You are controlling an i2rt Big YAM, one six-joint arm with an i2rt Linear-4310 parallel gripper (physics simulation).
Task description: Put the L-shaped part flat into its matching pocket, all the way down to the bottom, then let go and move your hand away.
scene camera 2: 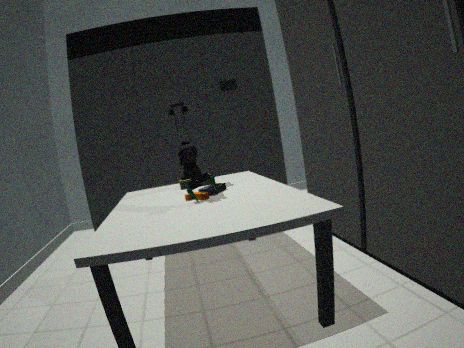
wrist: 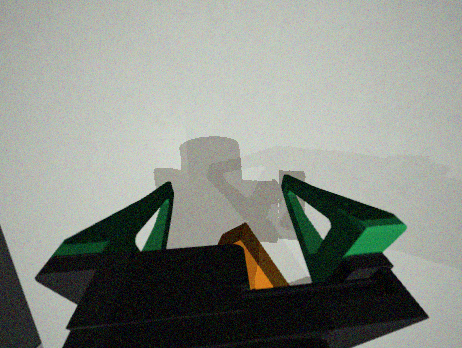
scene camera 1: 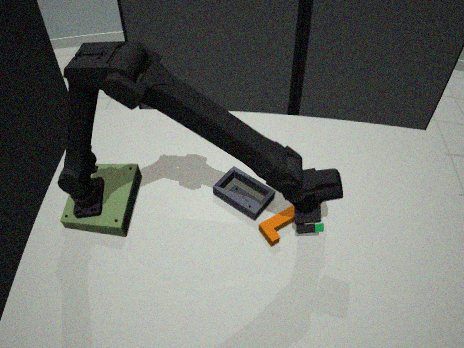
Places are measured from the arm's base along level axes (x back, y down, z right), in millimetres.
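Pixels of known places: gripper, between the fingertips: (scene camera 2: 208, 197) (wrist: 228, 183) (scene camera 1: 315, 211); arm's base, origin of its link: (scene camera 1: 89, 198).
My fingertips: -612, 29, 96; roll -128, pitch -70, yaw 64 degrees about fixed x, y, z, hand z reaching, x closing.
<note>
For each thing: its middle in the pictures, then the offset to it from my fingertips, as dx, dy, dz. Level surfaces: height alone.
- orange L-shaped part, middle of its body: (wrist: 276, 277) (scene camera 1: 283, 225) (scene camera 2: 196, 196) +96, +3, +26
- dark grey tray, middle of its body: (scene camera 1: 243, 192) (scene camera 2: 212, 189) +181, -1, -87
- table, height of its surface: dy +17
The orange L-shaped part (scene camera 1: 270, 230) (scene camera 2: 194, 196) (wrist: 254, 266) lies flat on the table, outside the pocket. In scene camera 1 its short leg points toward the viewer and its long leg runs up right, its end hidden by the gripper. The dark grey tray (scene camera 1: 234, 203) (scene camera 2: 220, 188) with the pocket stands just behind and left of the part, its recess empty of the part. My gripper (scene camera 1: 309, 227) (scene camera 2: 205, 194) (wrist: 228, 183) is open, low over the long leg's end. In the wrist view that end shows between the green fingers, with its lower portion hidden by the gripper body.
The arm's base stands on a green block (scene camera 1: 117, 202) at the left of the table (scene camera 1: 190, 280) (scene camera 2: 240, 215). The forearm passes above and behind the tray. Dark panels (scene camera 1: 215, 65) rise behind the table's far edge. Arm shadows fall across the table.
</note>
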